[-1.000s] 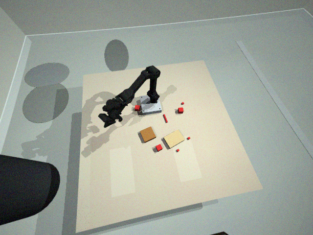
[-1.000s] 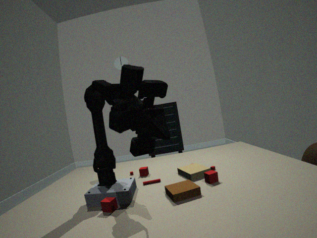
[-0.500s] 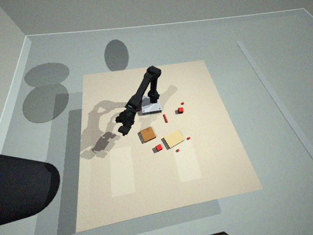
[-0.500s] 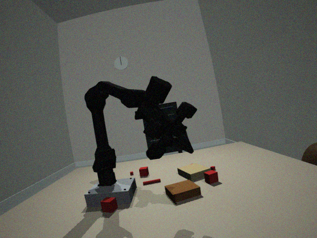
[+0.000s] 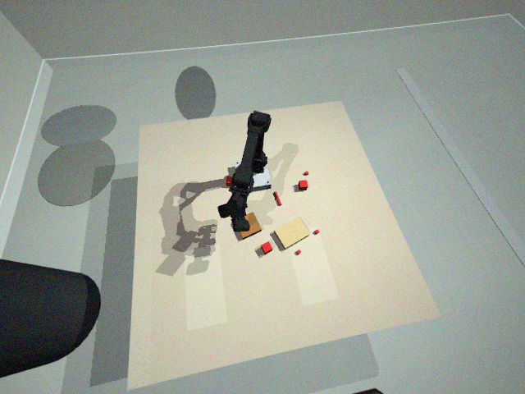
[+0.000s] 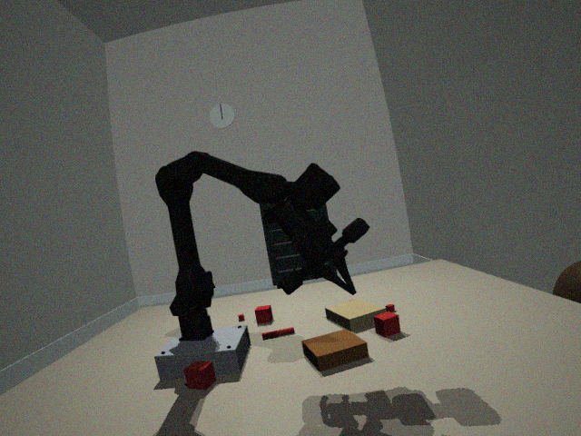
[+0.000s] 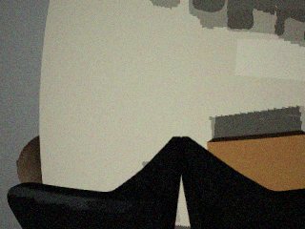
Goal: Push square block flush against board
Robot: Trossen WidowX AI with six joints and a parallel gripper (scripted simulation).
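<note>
Now: the red stick 210 mm behind my gripper tip, 200 mm to the left of it and 130 mm below it. Also, from my gripper tip: orange-brown square block: 120 mm below, 60 mm behind, 50 mm to the left; pale yellow board: 260 mm to the left, 120 mm below, 20 mm behind.
</note>
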